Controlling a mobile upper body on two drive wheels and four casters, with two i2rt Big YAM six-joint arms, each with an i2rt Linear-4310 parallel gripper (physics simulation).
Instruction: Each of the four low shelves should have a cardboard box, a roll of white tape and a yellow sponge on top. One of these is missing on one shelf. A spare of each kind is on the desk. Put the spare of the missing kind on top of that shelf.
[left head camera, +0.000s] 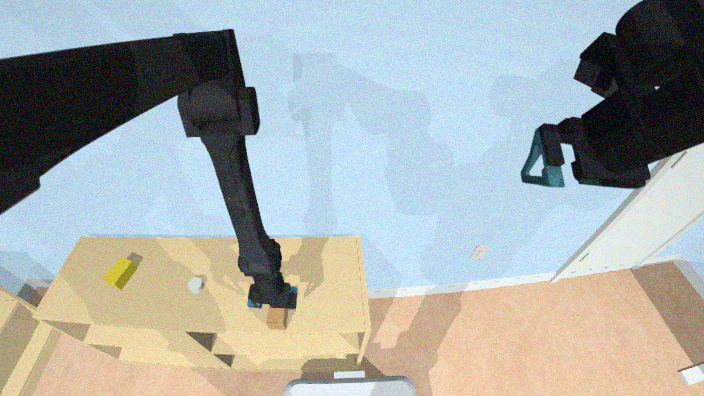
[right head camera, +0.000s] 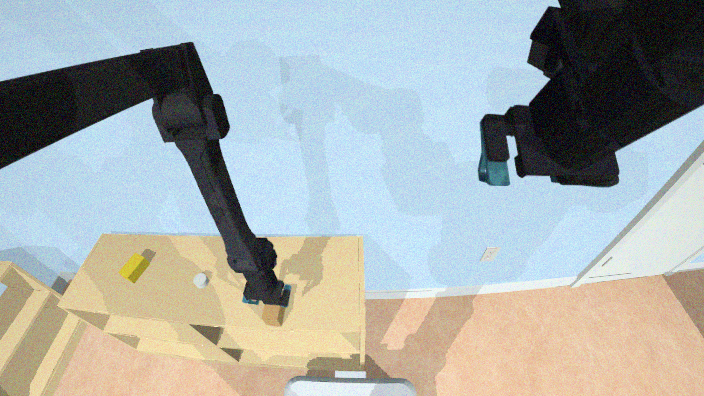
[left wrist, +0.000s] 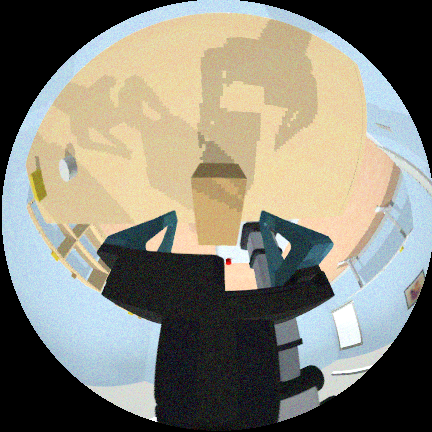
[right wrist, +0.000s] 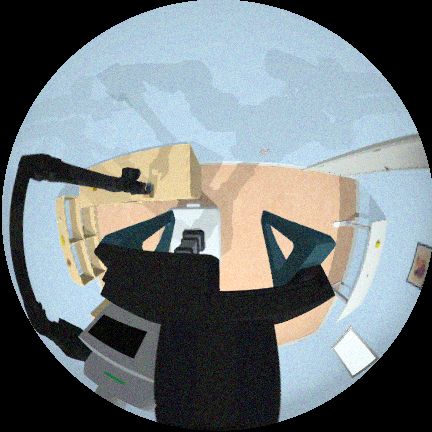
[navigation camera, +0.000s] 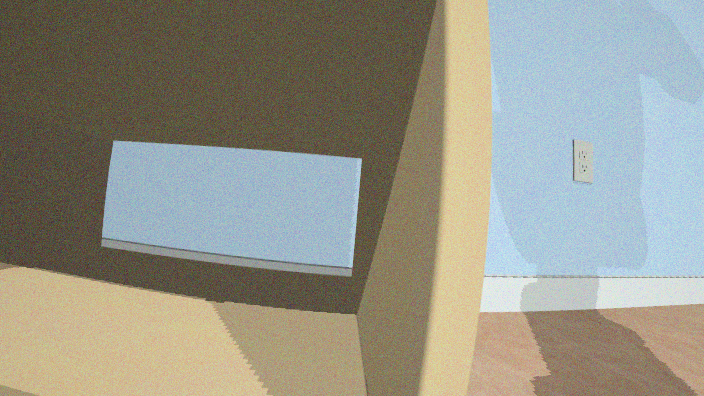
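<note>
A cardboard box stands upright near the front edge of the wooden low shelf. A white tape roll and a yellow sponge are on the same top, farther left. My left gripper is open, close above the box, with the fingertips apart from its sides. My right gripper is open and empty, high at the right.
Another low shelf stands at the left corner, with small yellow things on it in the right wrist view. A white desk with a yellow thing is at the right there. The near shelf's side panel is very close to the navigation camera.
</note>
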